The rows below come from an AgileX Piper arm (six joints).
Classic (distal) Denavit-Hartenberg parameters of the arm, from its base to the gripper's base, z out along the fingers. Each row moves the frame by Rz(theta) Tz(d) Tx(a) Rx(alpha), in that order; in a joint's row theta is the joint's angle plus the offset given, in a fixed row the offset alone. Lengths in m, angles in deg.
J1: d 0.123, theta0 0, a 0, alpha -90
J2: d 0, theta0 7.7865, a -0.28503, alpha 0
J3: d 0, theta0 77.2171, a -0.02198, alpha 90
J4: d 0.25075, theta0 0, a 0, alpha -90
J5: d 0, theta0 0, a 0, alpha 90
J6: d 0.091, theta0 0, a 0, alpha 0
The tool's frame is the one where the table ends.
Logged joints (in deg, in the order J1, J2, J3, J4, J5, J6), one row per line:
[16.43, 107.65, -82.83, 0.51, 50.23, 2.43]
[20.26, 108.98, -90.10, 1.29, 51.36, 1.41]
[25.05, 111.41, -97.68, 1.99, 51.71, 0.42]
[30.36, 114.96, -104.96, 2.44, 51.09, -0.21]
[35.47, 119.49, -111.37, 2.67, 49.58, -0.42]
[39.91, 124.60, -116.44, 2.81, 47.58, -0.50]
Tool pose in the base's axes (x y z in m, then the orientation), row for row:
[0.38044, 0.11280, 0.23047, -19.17, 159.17, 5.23]
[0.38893, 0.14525, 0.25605, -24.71, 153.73, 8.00]
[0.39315, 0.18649, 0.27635, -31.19, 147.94, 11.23]
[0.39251, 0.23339, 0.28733, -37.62, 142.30, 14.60]
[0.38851, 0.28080, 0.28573, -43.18, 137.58, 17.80]
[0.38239, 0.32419, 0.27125, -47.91, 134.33, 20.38]
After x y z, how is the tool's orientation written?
As a rotation vector, in degrees.
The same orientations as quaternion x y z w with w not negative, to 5 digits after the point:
[-0.11777, 0.97783, 0.03213, 0.17016]
[-0.15500, 0.96432, 0.05018, 0.20869]
[-0.19944, 0.94600, 0.07181, 0.24523]
[-0.24443, 0.92459, 0.09486, 0.27638]
[-0.28367, 0.90382, 0.11694, 0.29828]
[-0.31634, 0.88695, 0.13456, 0.30846]

